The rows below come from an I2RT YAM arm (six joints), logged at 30 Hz.
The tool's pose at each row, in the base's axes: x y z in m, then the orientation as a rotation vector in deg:
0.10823 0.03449 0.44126 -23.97 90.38 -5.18
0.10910 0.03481 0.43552 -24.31 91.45 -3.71
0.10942 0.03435 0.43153 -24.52 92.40 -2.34
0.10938 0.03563 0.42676 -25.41 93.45 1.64
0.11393 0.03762 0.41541 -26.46 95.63 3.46
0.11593 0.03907 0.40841 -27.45 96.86 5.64
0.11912 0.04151 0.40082 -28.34 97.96 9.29
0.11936 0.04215 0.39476 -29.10 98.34 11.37
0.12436 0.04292 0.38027 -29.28 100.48 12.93
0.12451 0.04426 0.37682 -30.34 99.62 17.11
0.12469 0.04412 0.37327 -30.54 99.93 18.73
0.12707 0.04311 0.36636 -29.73 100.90 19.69
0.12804 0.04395 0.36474 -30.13 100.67 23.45
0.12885 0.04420 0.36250 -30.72 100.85 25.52
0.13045 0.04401 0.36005 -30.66 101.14 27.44
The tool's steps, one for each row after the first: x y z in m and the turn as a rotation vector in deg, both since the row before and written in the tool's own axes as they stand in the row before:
0.00535 0.00191 0.00126 -1.27 0.79 0.84
0.00393 0.00068 0.00053 -1.11 0.69 0.84
0.00418 0.00254 0.00072 -3.20 0.42 1.97
0.01021 0.00322 0.00624 -2.01 1.94 0.79
0.00619 0.00223 0.00344 -2.11 0.98 0.84
0.00636 0.00259 0.00516 -3.00 0.65 1.69
0.00567 0.00147 0.00170 -1.84 0.20 0.74
0.01318 0.00061 0.00785 -1.24 1.87 1.25
0.00300 0.00153 0.00154 -3.38 -1.12 1.33
0.00344 0.00008 0.00092 -1.21 0.15 0.83
0.00646 -0.00165 0.00315 -0.20 0.60 1.29
0.00124 0.00029 0.00163 -2.77 -0.49 1.68
0.00198 -0.00023 0.00133 -1.72 0.15 0.79
0.00206 -0.00112 0.00176 -1.26 0.09 1.14

